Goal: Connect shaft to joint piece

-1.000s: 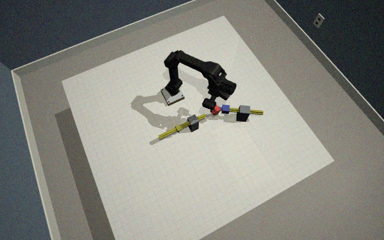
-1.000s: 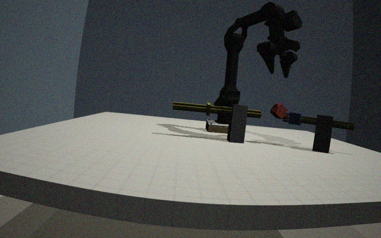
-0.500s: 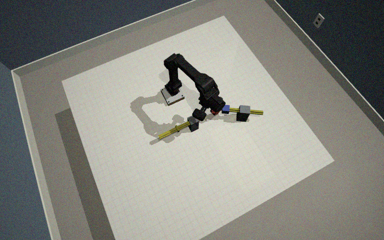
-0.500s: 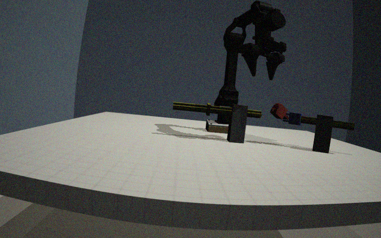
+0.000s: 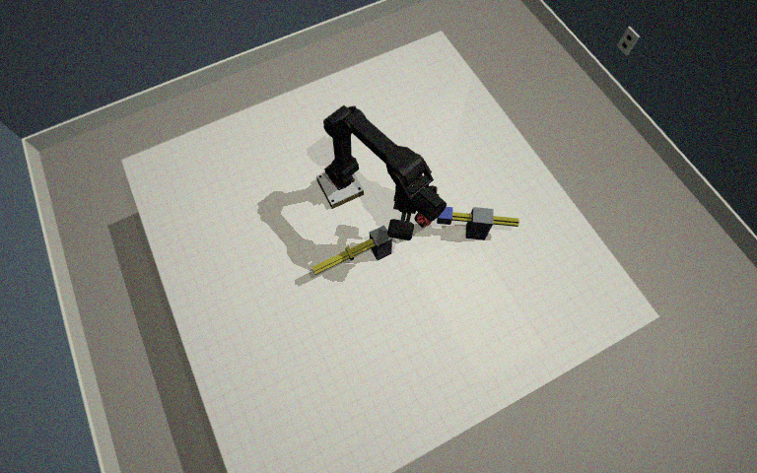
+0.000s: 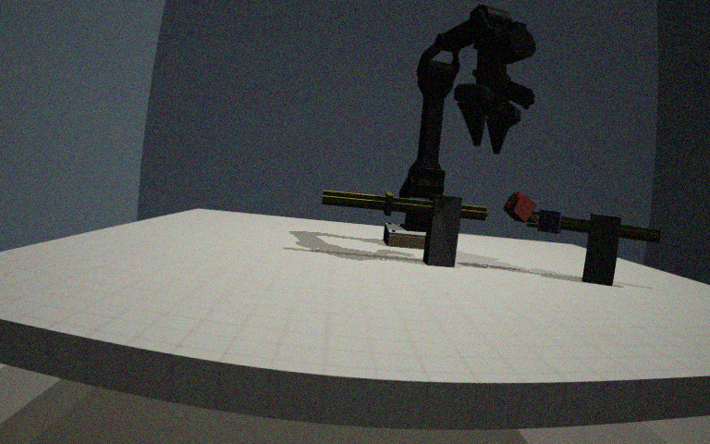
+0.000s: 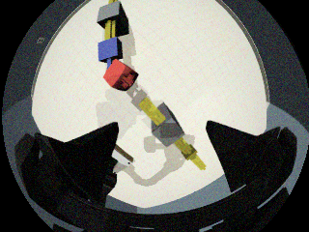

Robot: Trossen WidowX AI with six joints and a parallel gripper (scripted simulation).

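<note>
Right now my gripper tip is 9 cm to the right of the red joint piece and 10 cm above it.
</note>
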